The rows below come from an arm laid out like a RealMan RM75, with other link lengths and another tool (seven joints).
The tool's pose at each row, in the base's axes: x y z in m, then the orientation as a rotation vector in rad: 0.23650 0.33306 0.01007 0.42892 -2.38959 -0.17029; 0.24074 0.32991 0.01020 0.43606 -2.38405 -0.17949; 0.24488 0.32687 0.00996 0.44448 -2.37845 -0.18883; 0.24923 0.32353 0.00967 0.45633 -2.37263 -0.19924; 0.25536 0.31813 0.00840 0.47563 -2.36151 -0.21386; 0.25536 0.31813 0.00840 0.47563 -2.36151 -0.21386; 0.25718 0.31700 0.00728 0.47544 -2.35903 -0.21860; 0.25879 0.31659 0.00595 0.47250 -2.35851 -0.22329; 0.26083 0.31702 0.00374 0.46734 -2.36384 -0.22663; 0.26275 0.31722 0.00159 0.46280 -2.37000 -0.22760; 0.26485 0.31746 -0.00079 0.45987 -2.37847 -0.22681; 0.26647 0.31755 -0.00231 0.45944 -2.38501 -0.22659; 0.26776 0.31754 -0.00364 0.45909 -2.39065 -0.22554
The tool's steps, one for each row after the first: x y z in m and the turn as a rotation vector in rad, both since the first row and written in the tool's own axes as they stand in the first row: -0.00181 -0.00402 -0.00292 -0.00536 0.00319 -0.00806; -0.00381 -0.00799 -0.00549 -0.01046 0.00627 -0.01710; -0.00589 -0.01232 -0.00816 -0.01534 0.00901 -0.02894; -0.00910 -0.01926 -0.01129 -0.02192 0.01535 -0.04777; -0.00910 -0.01926 -0.01129 -0.02192 0.01535 -0.04777; -0.01068 -0.02106 -0.01166 -0.02575 0.01686 -0.04914; -0.01249 -0.02217 -0.01172 -0.03000 0.01672 -0.04834; -0.01544 -0.02282 -0.01141 -0.03288 0.01136 -0.04506; -0.01819 -0.02363 -0.01106 -0.03376 0.00560 -0.04152; -0.02123 -0.02451 -0.01065 -0.03251 -0.00221 -0.03847; -0.02334 -0.02521 -0.01058 -0.03128 -0.00848 -0.03754; -0.02506 -0.02586 -0.01043 -0.02961 -0.01372 -0.03652
